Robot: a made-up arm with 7 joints. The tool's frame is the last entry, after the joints.
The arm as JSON. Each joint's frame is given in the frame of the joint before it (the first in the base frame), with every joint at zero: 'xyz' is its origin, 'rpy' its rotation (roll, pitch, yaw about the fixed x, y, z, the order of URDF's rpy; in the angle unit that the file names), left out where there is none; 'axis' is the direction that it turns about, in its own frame. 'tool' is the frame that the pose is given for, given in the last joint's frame.
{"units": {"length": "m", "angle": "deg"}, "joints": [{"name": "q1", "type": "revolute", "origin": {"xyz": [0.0, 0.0, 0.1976]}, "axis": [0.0, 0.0, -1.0]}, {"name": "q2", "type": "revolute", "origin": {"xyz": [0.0, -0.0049, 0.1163]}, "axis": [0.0, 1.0, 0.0]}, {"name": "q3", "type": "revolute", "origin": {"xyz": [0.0, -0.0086, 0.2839]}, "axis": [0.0, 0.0, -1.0]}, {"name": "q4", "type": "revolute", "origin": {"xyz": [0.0, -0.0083, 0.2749]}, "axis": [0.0, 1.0, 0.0]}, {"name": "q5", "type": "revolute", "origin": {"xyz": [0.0, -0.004, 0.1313]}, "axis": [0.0, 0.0, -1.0]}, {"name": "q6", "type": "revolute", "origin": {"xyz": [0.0, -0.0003, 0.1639]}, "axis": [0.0, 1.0, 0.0]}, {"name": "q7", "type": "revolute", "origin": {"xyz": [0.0, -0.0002, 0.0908]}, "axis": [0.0, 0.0, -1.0]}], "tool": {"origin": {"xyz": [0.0, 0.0, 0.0], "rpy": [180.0, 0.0, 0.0]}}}
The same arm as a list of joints. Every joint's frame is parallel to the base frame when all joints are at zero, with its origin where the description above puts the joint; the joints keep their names.
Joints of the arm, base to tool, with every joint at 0 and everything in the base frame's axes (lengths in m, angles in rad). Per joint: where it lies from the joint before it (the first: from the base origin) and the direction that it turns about. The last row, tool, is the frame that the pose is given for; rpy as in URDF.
q1: offset 0 0 0.1976 axis 0 0 -1
q2: offset 0 -0.0049 0.1163 axis 0 1 0
q3: offset 0 -0.0086 0.2839 axis 0 0 -1
q4: offset 0 -0.0083 0.2749 axis 0 1 0
q5: offset 0 -0.004 0.1313 axis 0 0 -1
q6: offset 0 -0.0003 0.1639 axis 0 1 0
q7: offset 0 -0.0002 0.0908 axis 0 0 -1
tool: offset 0 0 0 rpy 3.1416 0 0

